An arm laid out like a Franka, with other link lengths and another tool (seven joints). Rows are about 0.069 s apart.
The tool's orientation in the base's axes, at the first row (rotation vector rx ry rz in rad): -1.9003, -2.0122, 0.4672
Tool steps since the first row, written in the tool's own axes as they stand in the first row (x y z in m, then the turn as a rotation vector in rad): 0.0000, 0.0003, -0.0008, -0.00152, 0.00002, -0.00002; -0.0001, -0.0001, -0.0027, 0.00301, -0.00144, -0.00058; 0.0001, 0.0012, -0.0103, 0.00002, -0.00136, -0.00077; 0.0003, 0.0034, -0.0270, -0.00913, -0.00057, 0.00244; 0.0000, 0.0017, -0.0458, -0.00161, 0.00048, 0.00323; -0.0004, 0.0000, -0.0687, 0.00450, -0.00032, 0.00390; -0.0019, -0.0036, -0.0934, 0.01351, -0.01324, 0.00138; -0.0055, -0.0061, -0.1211, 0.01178, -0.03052, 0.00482; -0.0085, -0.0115, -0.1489, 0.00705, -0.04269, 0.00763; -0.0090, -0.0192, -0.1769, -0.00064, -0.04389, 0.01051; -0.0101, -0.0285, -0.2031, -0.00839, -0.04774, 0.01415; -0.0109, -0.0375, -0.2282, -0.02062, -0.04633, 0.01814
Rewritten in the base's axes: 0.0006, 0.0000, 0.0006, 0.00011, -0.00152, -0.00002; 0.0011, -0.0001, 0.0024, -0.00118, 0.00293, 0.00122; 0.0057, 0.0003, 0.0086, -0.00086, -0.00005, 0.00130; 0.0153, 0.0007, 0.0225, -0.00113, -0.00917, -0.00206; 0.0223, 0.0005, 0.0400, -0.00096, -0.00161, -0.00312; 0.0313, 0.0003, 0.0612, -0.00230, 0.00444, -0.00325; 0.0394, -0.0012, 0.0848, -0.01312, 0.01275, 0.00501; 0.0499, -0.0047, 0.1105, -0.02995, 0.01004, 0.00977; 0.0579, -0.0077, 0.1377, -0.04180, 0.00462, 0.01272; 0.0638, -0.0083, 0.1661, -0.04377, -0.00315, 0.01058; 0.0675, -0.0097, 0.1937, -0.04843, -0.01113, 0.00896; 0.0710, -0.0107, 0.2201, -0.04834, -0.02330, 0.00456
